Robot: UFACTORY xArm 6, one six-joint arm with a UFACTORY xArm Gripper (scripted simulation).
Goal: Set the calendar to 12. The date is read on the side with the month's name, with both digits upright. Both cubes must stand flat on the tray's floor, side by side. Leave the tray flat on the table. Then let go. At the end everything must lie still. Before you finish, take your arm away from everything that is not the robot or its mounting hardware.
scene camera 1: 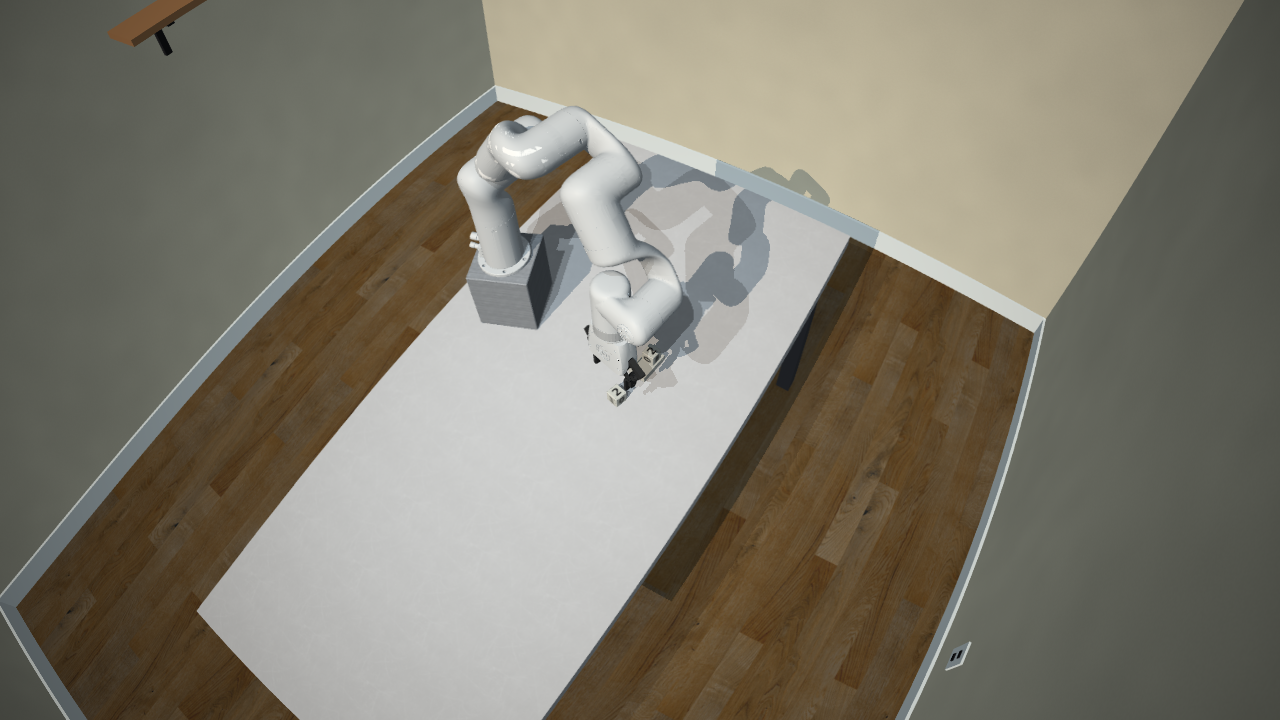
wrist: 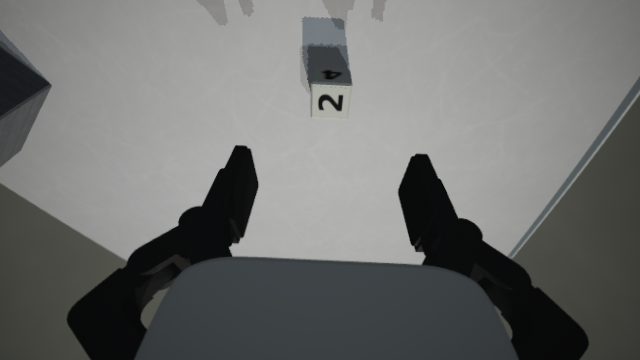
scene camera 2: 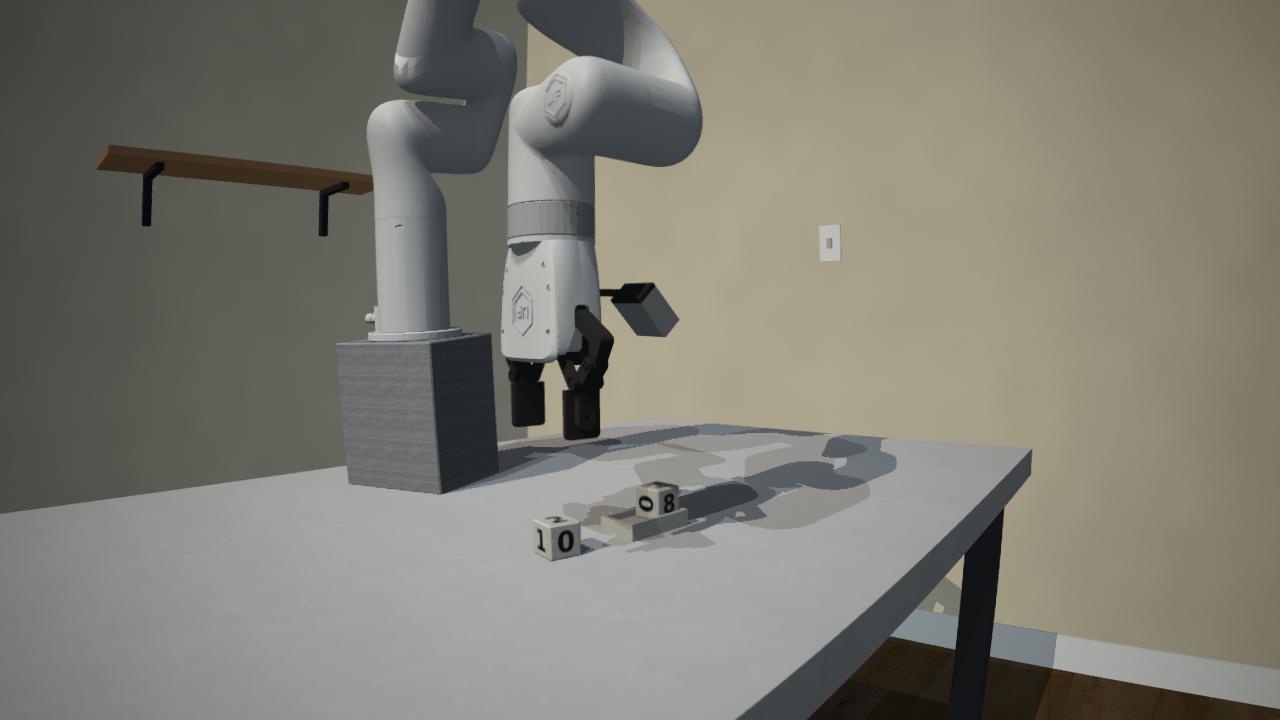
My gripper shows in scene camera 1, in the wrist view (329,169) and in scene camera 2. The same spot on my gripper: (scene camera 1: 637,373) is (scene camera 2: 592,333).
